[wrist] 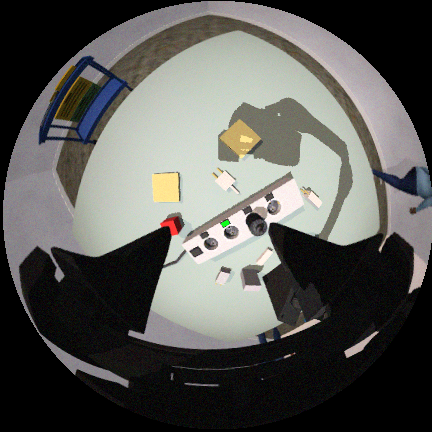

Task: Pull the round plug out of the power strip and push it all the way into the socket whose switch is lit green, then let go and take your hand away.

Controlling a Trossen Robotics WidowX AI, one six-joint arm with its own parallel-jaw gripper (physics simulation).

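Where they show: gripper, between the fingertips: [220,229]; arm's base, origin of its link: [296,298].
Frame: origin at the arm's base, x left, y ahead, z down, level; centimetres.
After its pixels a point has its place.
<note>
The white power strip [200,258] @(x 14.8, y 28.2, z 7.1 cm) lies diagonally across the middle of the wrist view. The black round plug [256,224] @(x -2.6, y 29.5, z 2.3 cm) stands in one of its sockets, right of centre. The green-lit switch [225,223] @(x 3.1, y 32.2, z 6.9 cm) is beside the round socket [231,232] @(x 3.8, y 28.5, z 9.0 cm) just left of the plug; that socket is empty. Another empty socket [211,243] @(x 10.0, y 29.3, z 8.9 cm) is further left, and one more [273,207] @(x -8.8, y 27.1, z 8.9 cm) is right of the plug. My gripper [220,229] @(x -0.1, y 38.2, z -11.7 cm) is open and empty, above the strip. Its right fingertip appears close to the plug's right side in the view; the height between them is hard to tell.
A red cube [171,226] @(x 14.8, y 39.9, z 8.1 cm) shows by the left fingertip. Yellow blocks [166,187] @(x 9.8, y 48.6, z 11.1 cm) [241,138] @(x -13.2, y 45.7, z 11.1 cm) and a white two-pin plug [225,180] @(x -3.3, y 39.8, z 10.8 cm) lie beyond the strip. Another white plug [313,198] @(x -20.5, y 21.3, z 8.8 cm) is at its right end. Small blocks [223,275] @(x 15.5, y 17.0, z 10.0 cm) [251,279] @(x 8.3, y 12.2, z 6.9 cm) [264,257] @(x 1.4, y 13.6, z 10.9 cm) lie on the near side.
</note>
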